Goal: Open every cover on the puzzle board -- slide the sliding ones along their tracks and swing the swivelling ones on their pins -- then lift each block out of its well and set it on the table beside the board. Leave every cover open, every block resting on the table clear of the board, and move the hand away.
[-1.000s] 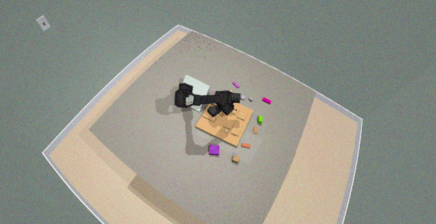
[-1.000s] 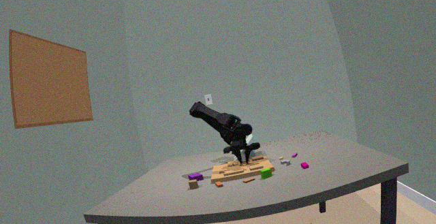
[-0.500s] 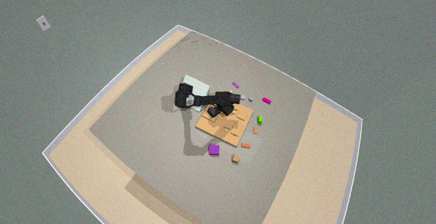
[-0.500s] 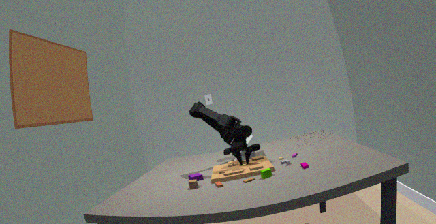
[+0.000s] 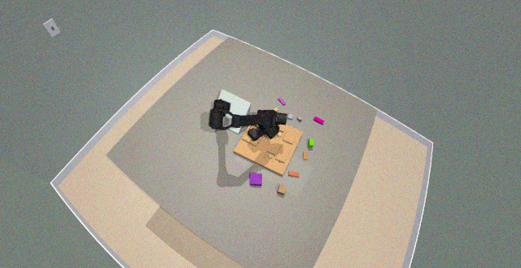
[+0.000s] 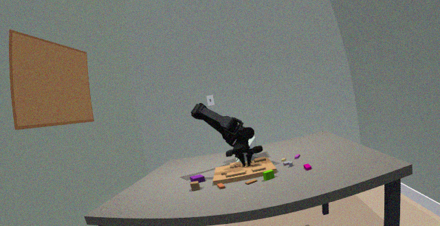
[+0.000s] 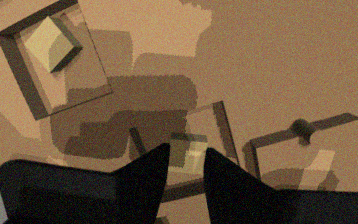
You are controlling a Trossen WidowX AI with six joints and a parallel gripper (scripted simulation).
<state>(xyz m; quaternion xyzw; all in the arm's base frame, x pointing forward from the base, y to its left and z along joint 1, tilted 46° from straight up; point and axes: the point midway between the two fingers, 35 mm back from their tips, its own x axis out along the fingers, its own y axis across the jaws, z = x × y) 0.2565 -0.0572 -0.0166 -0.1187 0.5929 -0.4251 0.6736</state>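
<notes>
Now: gripper tip 40 mm short of the tan puzzle board. Round my gripper tip: grey block: 150 mm ahead, 200 mm to the left, 10 mm below; then green block: 270 mm ahead, 70 mm to the left; then brown piece: 260 mm ahead, 10 mm to the right, 10 mm below.
</notes>
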